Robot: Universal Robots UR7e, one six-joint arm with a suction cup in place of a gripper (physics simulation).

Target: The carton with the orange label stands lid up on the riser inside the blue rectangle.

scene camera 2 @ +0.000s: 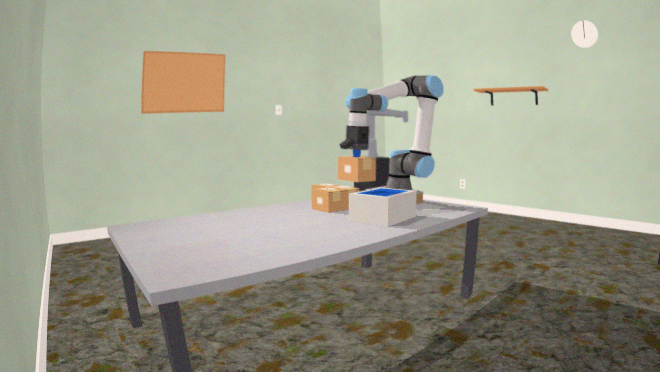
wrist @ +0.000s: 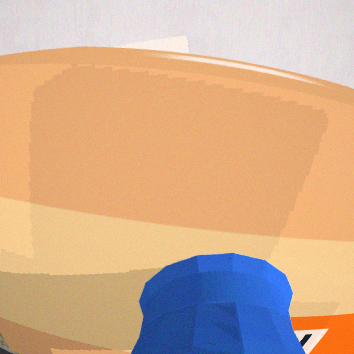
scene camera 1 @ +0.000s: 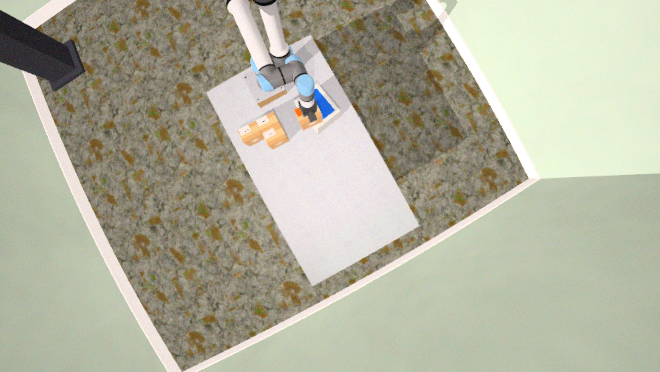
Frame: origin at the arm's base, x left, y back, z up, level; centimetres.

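Seen in the pictures: hand, its tool point: (wrist: 220, 273).
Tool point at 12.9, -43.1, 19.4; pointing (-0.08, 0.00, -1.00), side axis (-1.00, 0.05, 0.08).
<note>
Offsets run from my tool point to a thing's top centre, as dx, dy, dz. Level surfaces: height alone.
The carton with the orange label {+0.0, +0.1, +1.4} (scene camera 1: 304, 122) (scene camera 2: 356, 169) (wrist: 165, 150) hangs lid up and about level from my suction cup (scene camera 2: 356, 153) (wrist: 216, 300). The orange label {-2.3, +2.8, +1.3} (scene camera 1: 298, 112) (wrist: 325, 323) shows on its top, beside the cup. The pale riser {+9.0, +8.0, -14.1} (scene camera 1: 328, 120) (scene camera 2: 367, 210) stands on the table. The blue rectangle {+9.0, +8.0, -14.1} (scene camera 1: 324, 102) (scene camera 2: 384, 192) is on the riser's top. In scene camera 2 the carton's underside is higher than the riser's top. In scene camera 1 the carton overlaps the riser's left side and hides part of the rectangle.
Three other cartons {-26.4, +4.6, -16.0} (scene camera 1: 275, 137) (scene camera 2: 327, 198) stand close together on the table {dz -26.1} (scene camera 1: 340, 200) (scene camera 2: 225, 245), left of the riser in scene camera 1. A low brown-edged block (scene camera 1: 271, 99) (scene camera 2: 419, 197) lies near the arm's base. A dark pedestal (scene camera 1: 37, 50) stands off the table.
</note>
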